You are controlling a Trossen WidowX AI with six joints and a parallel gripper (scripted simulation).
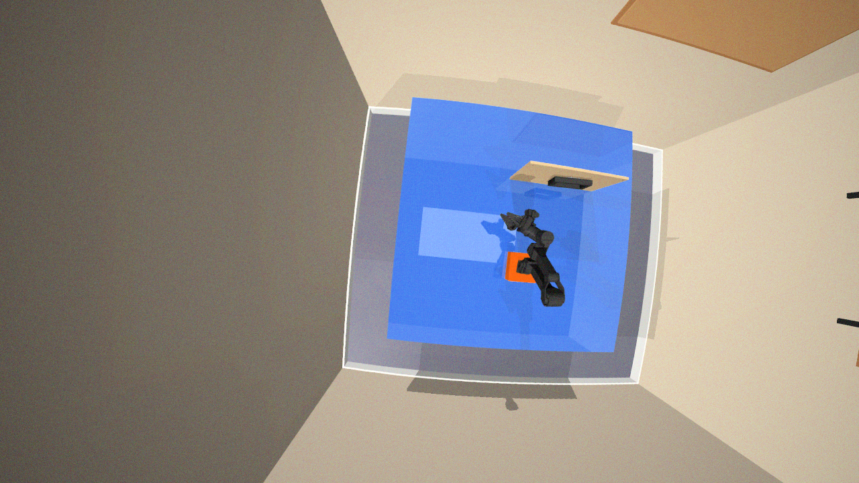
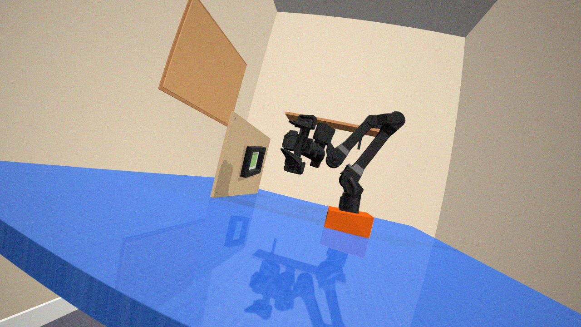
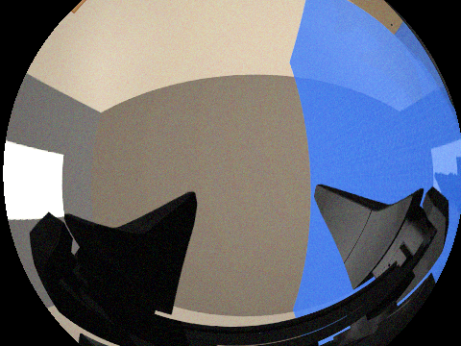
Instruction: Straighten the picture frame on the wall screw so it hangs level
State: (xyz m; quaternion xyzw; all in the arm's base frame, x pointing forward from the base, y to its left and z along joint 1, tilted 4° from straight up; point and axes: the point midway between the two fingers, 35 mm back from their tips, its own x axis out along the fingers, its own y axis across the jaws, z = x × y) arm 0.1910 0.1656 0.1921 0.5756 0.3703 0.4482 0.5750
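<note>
The picture frame lies 240 mm ahead of my gripper tip, 320 mm to the right of it and 80 mm below it. Also, from my gripper tip: tan wall panel (240 mm ahead, 300 mm to the right, 90 mm below).
</note>
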